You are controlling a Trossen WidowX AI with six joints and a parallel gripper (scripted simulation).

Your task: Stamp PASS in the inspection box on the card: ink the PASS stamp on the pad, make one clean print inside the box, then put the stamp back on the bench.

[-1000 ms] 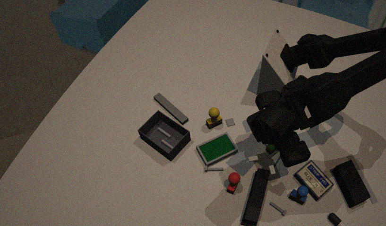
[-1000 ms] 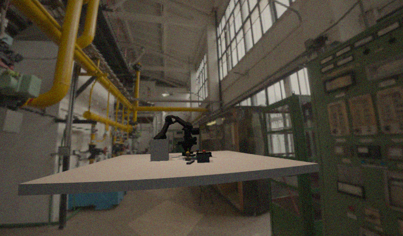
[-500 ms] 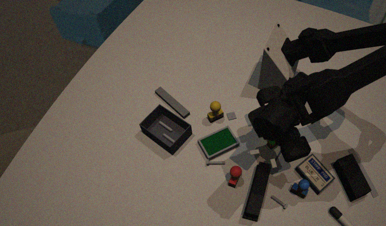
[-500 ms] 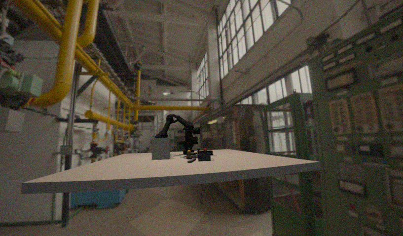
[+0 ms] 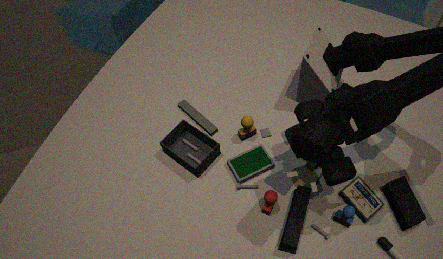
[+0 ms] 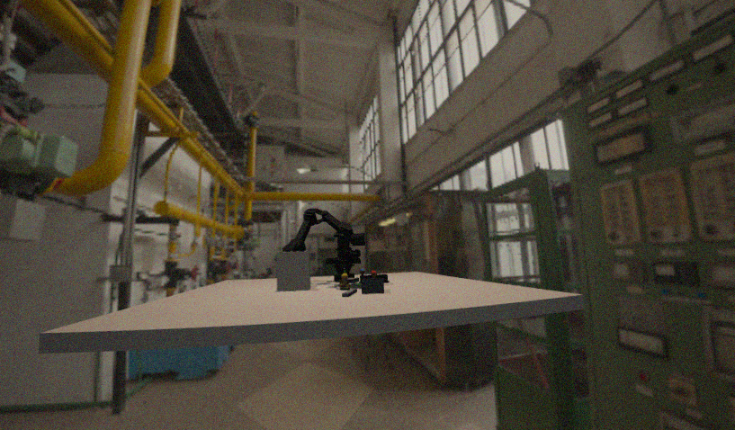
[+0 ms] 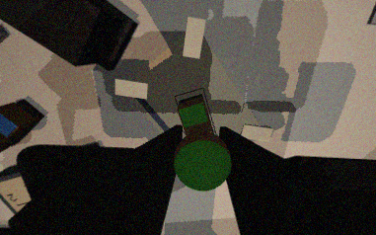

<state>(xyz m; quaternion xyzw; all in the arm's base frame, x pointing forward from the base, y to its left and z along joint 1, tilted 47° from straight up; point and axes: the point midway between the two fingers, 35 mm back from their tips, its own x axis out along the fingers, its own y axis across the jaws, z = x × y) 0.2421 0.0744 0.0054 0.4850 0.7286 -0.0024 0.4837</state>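
The green-knobbed stamp lies right at my gripper tip. Also, from my gripper tip: labelled stamp-pad tin: 40 mm ahead, 130 mm to the left, 10 mm below; long black block: 140 mm ahead, 10 mm to the left, 10 mm below; pale card: 10 mm ahead, 30 mm below.
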